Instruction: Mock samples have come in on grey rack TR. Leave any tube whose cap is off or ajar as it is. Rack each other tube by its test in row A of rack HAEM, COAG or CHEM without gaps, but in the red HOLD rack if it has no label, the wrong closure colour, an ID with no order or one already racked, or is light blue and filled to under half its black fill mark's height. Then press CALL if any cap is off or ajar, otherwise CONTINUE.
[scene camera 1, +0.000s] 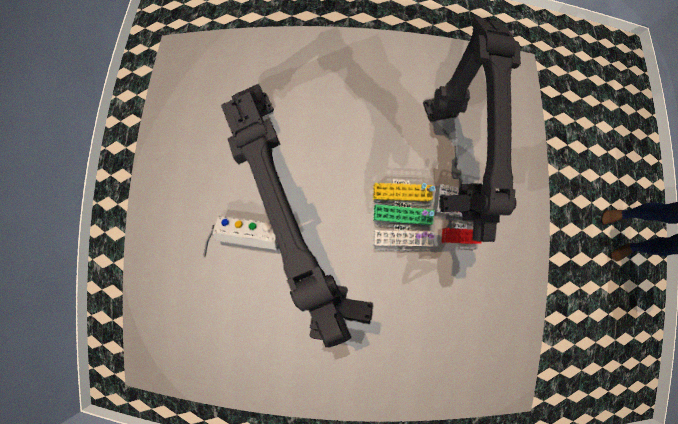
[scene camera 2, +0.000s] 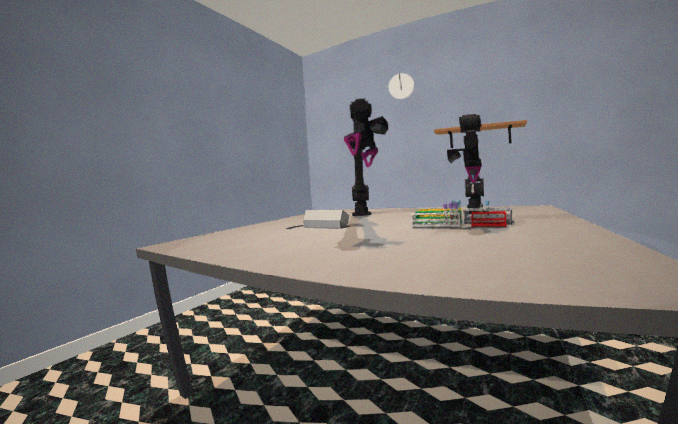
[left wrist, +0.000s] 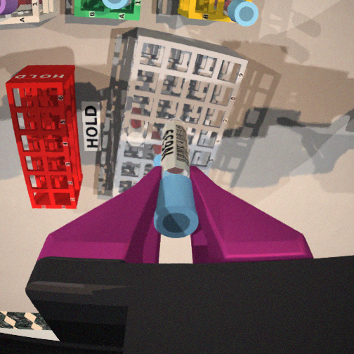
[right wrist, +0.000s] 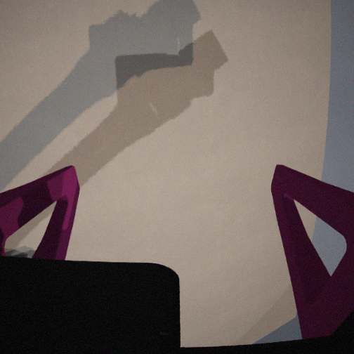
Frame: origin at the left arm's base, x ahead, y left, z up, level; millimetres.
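Seen in the pictures: left gripper, fingertip midpoint: (scene camera 2: 473, 182); right gripper, fingertip midpoint: (scene camera 2: 361, 161); left arm's base at its link origin: (scene camera 1: 440, 109); right arm's base at its link origin: (scene camera 2: 361, 214).
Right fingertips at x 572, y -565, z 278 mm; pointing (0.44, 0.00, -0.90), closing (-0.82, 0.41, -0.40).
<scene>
Offsets run from my right fingertips to a thing's top centre. "spot": to the spot under its first point.
My left gripper (left wrist: 175, 177) (scene camera 2: 473, 176) is shut on a light blue-capped tube (left wrist: 176, 205) and holds it above the tilted-looking grey rack (left wrist: 175, 38) in the left wrist view. The tube's label is partly readable; its fill is hidden. Another light blue cap shows partly behind the left finger, among tubes in the grey rack. The red HOLD rack {97 mm back, 484 mm left, 220 mm down} (left wrist: 41, 75) (scene camera 2: 489, 226) stands left of it. The yellow rack {298 mm back, 319 mm left, 220 mm down} (left wrist: 200, 15) (scene camera 1: 400, 199) holds light blue-capped tubes at one end; the green rack {224 mm back, 299 mm left, 220 mm down} (left wrist: 95, 14) (scene camera 1: 400, 222) holds purple and light blue caps. My right gripper (right wrist: 174, 176) (scene camera 2: 361, 159) is open and empty, high above the table.
The white rack {spot: 170 mm back, 186 mm left, 221 mm down} (scene camera 1: 376, 239) holds several purple-capped tubes at its right end. The button box {303 mm back, 227 mm right, 194 mm down} (scene camera 1: 245, 239) (scene camera 2: 326, 219) stands at the left in scene camera 1, showing blue, yellow and green buttons; the right arm hides its right end.
</scene>
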